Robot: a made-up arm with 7 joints. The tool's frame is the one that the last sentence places. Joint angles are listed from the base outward.
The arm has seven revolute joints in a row. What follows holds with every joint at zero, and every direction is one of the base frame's. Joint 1 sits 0.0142 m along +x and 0.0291 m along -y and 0.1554 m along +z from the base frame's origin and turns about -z. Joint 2 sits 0.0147 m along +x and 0.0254 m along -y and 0.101 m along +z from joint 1 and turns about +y. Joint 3 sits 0.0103 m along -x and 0.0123 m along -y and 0.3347 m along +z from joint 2 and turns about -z. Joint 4 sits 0.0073 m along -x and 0.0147 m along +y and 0.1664 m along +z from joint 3 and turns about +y. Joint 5 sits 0.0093 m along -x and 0.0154 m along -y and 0.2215 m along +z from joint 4 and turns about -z. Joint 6 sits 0.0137 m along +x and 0.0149 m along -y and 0.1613 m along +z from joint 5 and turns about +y. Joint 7 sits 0.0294 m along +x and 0.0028 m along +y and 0.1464 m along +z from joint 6 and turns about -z. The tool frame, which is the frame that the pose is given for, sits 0.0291 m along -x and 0.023 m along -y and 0.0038 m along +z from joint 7; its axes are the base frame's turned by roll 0, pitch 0 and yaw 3.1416 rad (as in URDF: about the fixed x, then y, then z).
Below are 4 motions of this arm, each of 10 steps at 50 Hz.
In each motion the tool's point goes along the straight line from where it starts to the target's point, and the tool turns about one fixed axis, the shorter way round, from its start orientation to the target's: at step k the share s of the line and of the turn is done. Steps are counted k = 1, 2, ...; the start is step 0. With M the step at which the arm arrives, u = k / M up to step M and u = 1 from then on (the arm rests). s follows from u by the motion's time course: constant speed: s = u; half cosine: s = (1 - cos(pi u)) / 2; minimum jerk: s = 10 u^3 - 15 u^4 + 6 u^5.
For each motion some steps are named. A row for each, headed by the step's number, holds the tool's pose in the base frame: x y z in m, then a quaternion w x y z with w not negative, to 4 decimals.
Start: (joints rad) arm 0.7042 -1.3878 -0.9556 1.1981 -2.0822 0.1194 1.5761
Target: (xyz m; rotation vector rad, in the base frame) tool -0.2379 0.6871 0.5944 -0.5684 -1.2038 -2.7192
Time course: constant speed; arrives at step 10
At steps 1, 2, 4, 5, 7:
1: -0.2554 0.6770 0.6249 0.0498 -0.1804 -0.4574 -0.8694
2: -0.2535 0.6782 0.6215 0.0506 -0.1812 -0.4508 -0.8726
4: -0.2496 0.6804 0.6147 0.0522 -0.1828 -0.4375 -0.8789
5: -0.2476 0.6815 0.6113 0.0530 -0.1836 -0.4308 -0.8820
7: -0.2437 0.6837 0.6046 0.0546 -0.1852 -0.4173 -0.8880

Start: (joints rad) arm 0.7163 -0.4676 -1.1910 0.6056 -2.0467 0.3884 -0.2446
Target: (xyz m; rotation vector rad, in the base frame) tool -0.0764 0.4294 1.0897 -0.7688 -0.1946 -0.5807
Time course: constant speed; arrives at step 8
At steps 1, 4, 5, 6, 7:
1: -0.1094 0.4233 1.0943 0.8996 -0.3726 -0.1211 -0.1930
4: -0.0952 0.4259 1.0923 0.8928 -0.3715 -0.1093 -0.2300
5: -0.0905 0.4268 1.0917 0.8903 -0.3710 -0.1054 -0.2423
6: -0.0858 0.4276 1.0910 0.8875 -0.3704 -0.1014 -0.2545
7: -0.0811 0.4285 1.0904 0.8847 -0.3698 -0.0974 -0.2667

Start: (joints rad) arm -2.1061 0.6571 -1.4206 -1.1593 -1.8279 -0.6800 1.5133
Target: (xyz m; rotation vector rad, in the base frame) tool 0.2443 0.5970 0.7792 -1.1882 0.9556 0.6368
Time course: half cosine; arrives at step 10
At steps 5, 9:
5: 0.2384 0.6039 0.7947 0.6778 -0.5372 0.4220 0.2718
9: 0.2440 0.5973 0.7800 0.6777 -0.5292 0.4251 0.2828

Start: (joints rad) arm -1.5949 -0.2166 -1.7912 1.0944 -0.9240 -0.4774 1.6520
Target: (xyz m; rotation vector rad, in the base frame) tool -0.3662 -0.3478 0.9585 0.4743 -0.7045 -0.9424
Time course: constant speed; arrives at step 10
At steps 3, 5, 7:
3: -0.3680 -0.2925 0.9931 0.8357 0.1566 -0.3629 -0.3812
5: -0.3675 -0.3083 0.9832 0.8279 0.1753 -0.3536 -0.3985
7: -0.3670 -0.3241 0.9733 0.8194 0.1939 -0.3440 -0.4154

